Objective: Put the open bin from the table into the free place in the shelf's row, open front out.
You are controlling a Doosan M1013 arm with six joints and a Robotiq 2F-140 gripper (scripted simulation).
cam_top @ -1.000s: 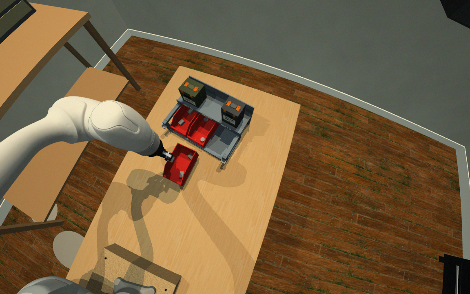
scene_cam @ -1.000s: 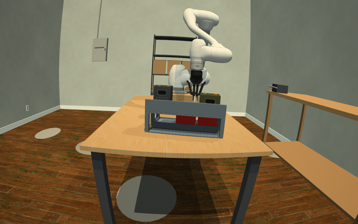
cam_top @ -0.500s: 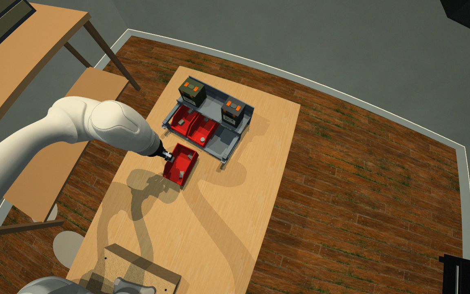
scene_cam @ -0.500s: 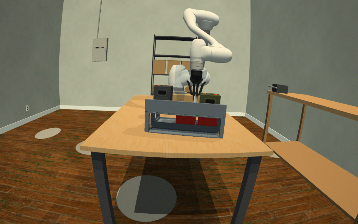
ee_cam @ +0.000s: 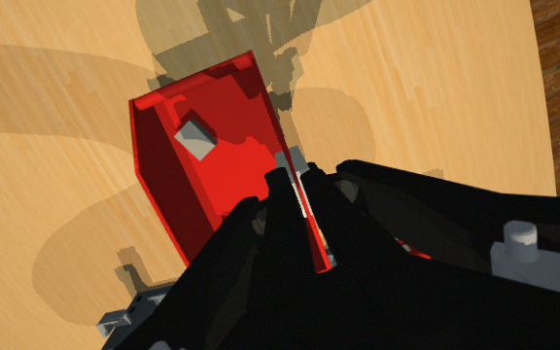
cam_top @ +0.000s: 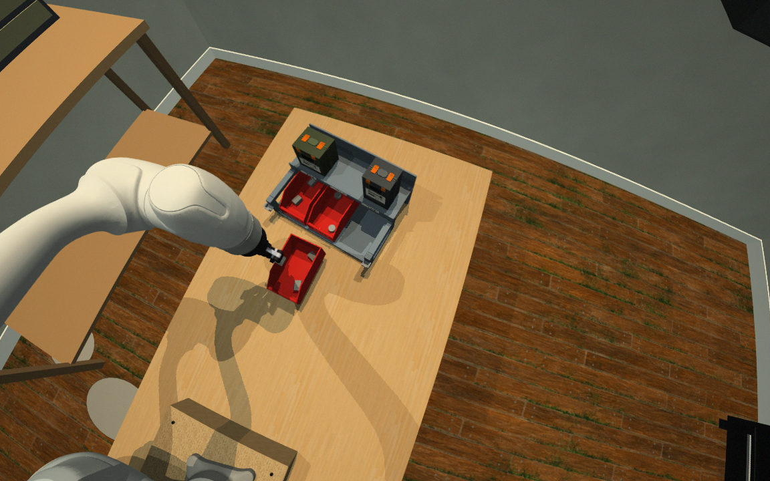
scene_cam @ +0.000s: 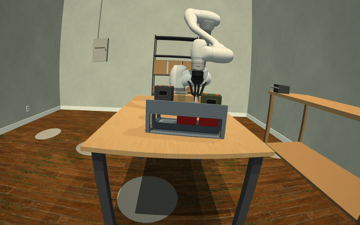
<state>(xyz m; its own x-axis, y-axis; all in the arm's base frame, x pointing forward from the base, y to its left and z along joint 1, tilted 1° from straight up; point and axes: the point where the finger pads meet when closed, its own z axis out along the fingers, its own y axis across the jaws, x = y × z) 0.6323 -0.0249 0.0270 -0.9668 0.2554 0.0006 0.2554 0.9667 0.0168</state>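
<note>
Now: the front lip 110 mm ahead of my hand, 100 mm below it and 80 mm to the right of it.
</note>
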